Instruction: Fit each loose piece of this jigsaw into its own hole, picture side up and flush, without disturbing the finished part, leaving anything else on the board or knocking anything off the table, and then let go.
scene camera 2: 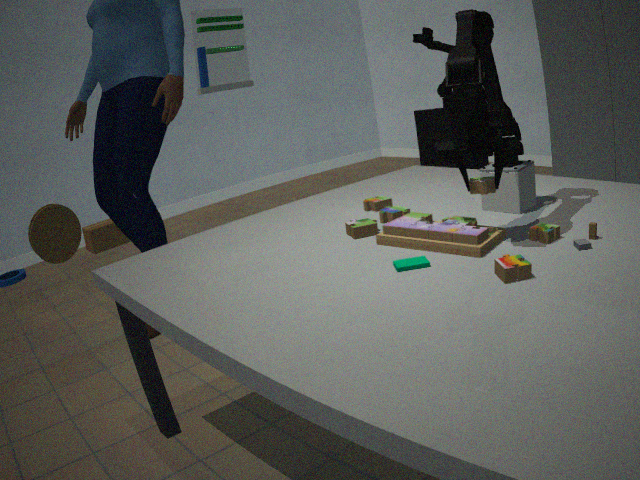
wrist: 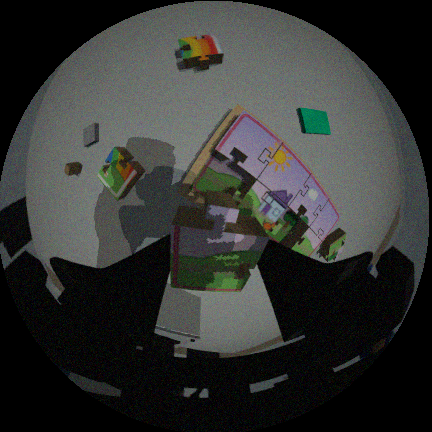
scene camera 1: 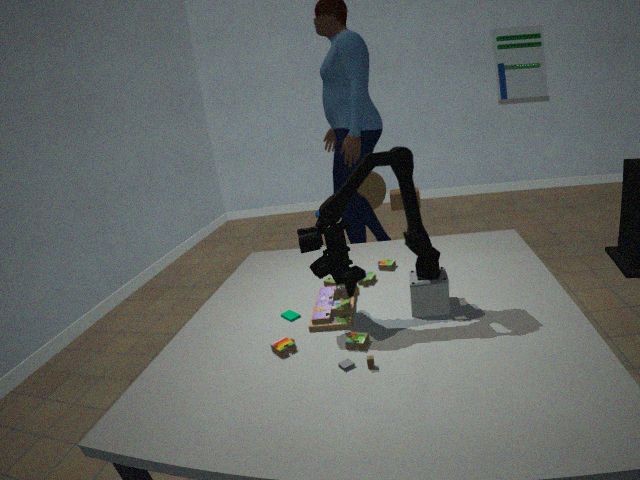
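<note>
My gripper (scene camera 1: 347, 287) (scene camera 2: 483, 189) (wrist: 213, 239) is shut on a corner jigsaw piece (scene camera 2: 482, 184) (wrist: 210, 267), purple above green with a pink border. The piece is held picture side up above the board's corner end, apart from it. The board (scene camera 1: 330, 327) (scene camera 2: 429, 245) (wrist: 212, 144) has a wooden rim and a finished part with purple sky, sun and house. A sunken corner hole (wrist: 217, 177) shows in the wrist view, partly hidden by the held piece. A loose green-topped piece (scene camera 1: 329, 281) (scene camera 2: 361, 227) (wrist: 335, 245) lies beyond the board's far end.
A rainbow piece (scene camera 1: 283, 346) (scene camera 2: 512, 266) (wrist: 200, 48), a multicoloured piece (scene camera 1: 357, 340) (scene camera 2: 544, 233) (wrist: 119, 172), a green tile (scene camera 1: 290, 315) (scene camera 2: 411, 263) (wrist: 315, 121), a grey tile (scene camera 1: 346, 364) (scene camera 2: 582, 244) (wrist: 91, 134) and a brown block (scene camera 1: 370, 361) (scene camera 2: 592, 230) (wrist: 73, 168) surround the board.
</note>
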